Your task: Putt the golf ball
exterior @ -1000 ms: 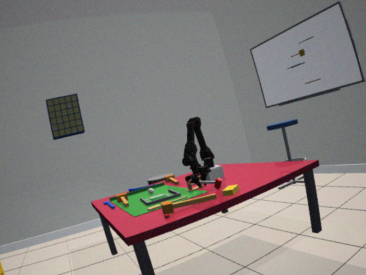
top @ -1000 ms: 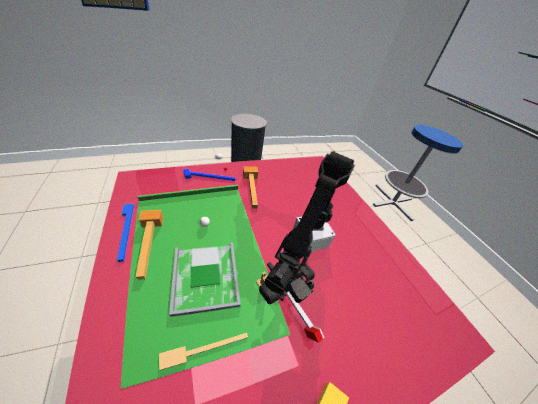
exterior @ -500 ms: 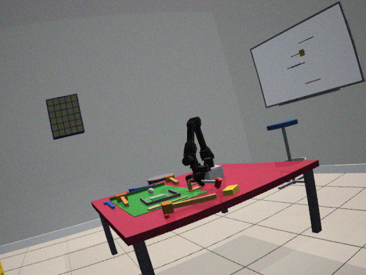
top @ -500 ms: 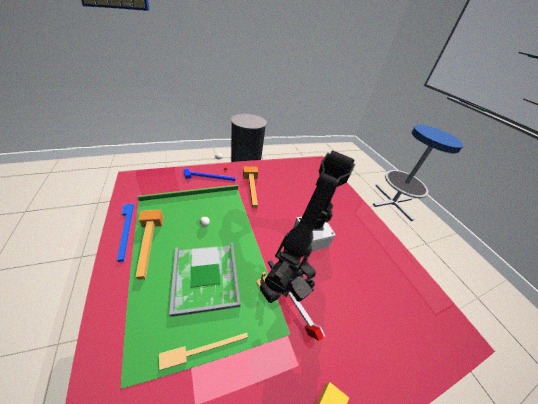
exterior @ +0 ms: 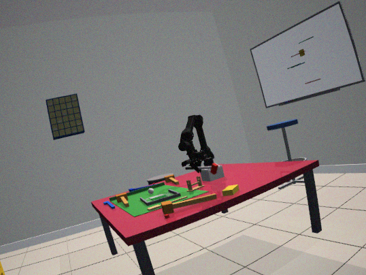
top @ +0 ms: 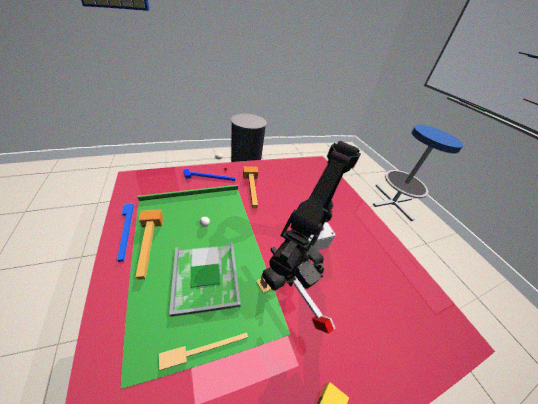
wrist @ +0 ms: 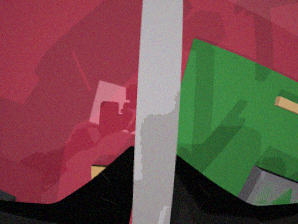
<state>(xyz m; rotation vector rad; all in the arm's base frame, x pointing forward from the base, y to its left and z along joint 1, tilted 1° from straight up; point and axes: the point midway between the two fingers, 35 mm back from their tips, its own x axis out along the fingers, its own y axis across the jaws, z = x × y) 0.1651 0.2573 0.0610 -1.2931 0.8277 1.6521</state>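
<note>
My gripper tip is now 3 cm below the red putter, 2 cm to the right of it and 1 cm past it. Also, from my gripper tip: white golf ball 35 cm to the right, 30 cm ahead, 9 cm below; then yellow block 31 cm to the left, 10 cm below, 6 cm behind.
</note>
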